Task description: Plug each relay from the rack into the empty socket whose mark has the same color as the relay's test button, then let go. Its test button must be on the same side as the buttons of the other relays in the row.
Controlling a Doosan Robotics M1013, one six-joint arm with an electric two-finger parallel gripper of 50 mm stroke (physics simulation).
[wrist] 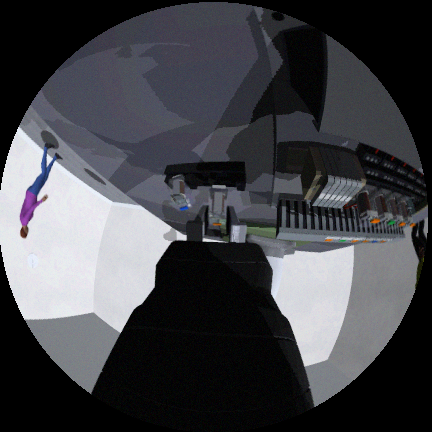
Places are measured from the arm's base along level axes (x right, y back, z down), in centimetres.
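Where they show: gripper, fingertip midpoint: [217, 214]; arm's base, link origin: [264, 241].
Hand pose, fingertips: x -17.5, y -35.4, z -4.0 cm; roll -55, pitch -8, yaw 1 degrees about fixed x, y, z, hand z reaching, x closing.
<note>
Each offset is from my fingertips to the top centre of the thing. "spot": to the spot under its first point.
My gripper [217, 214] is at the centre, shut on a grey relay {dy -0.5, dx -0.1, dz -1.3 cm} [217, 200] with an orange test button near the fingers. The relay's far end overlaps the near edge of the black rack {spot: dy -3.0, dx +1.1, dz +4.2 cm} [232, 171] in this view; whether they touch cannot be told. Another relay {dy +0.0, dx -5.3, dz +0.1 cm} [178, 187] with a blue test button {dy +0.7, dx -4.5, dz +0.1 cm} [184, 207] stands at the rack's left end. At the right, a row of relays shows orange {dy -8.5, dx +14.7, dz -1.3 cm} [375, 220] and green {dy -9.3, dx +17.5, dz -1.3 cm} [391, 223] buttons facing the slotted duct. Coloured marks {spot: dy +1.2, dx +21.6, dz -0.7 cm} [343, 241] in orange, green and blue run along the duct. The empty sockets cannot be made out.
The grey slotted duct {dy -0.9, dx +23.3, dz -0.7 cm} [300, 233] and a block of pale terminals {dy -7.3, dx +10.7, dz +1.0 cm} [340, 189] lie right of my gripper. Black sockets {spot: dy -12.5, dx +16.7, dz +3.7 cm} [390, 165] run behind the relay row. A person in purple [31, 205] stands at the far left; another person shows partly at the right edge.
</note>
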